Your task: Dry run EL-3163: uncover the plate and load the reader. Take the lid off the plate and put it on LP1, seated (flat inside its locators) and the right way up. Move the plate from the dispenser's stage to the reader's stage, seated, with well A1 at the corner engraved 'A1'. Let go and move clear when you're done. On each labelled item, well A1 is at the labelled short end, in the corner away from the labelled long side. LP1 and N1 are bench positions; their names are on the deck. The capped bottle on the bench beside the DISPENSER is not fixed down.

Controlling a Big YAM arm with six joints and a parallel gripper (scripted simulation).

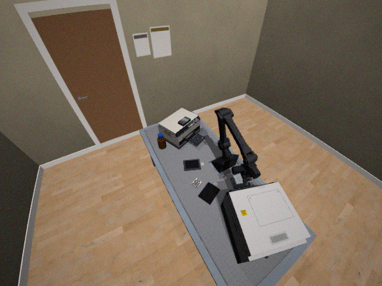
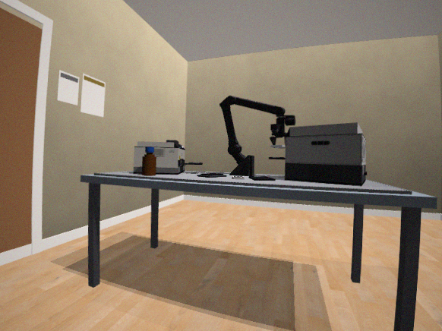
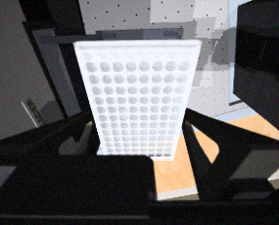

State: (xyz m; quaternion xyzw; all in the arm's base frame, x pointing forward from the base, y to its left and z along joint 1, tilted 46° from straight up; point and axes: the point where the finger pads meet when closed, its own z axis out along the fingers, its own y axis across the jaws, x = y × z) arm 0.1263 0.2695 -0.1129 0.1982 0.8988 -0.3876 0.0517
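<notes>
Now: the well plate right at my hand. The rest, counted from my hand: bench position N1: 220 mm ahead, 100 mm to the right, 210 mm below; then grey-blue LP1 pad: 190 mm ahead, 430 mm to the right, 210 mm below; then dark see-through lid: 190 mm ahead, 430 mm to the right, 200 mm below.
</notes>
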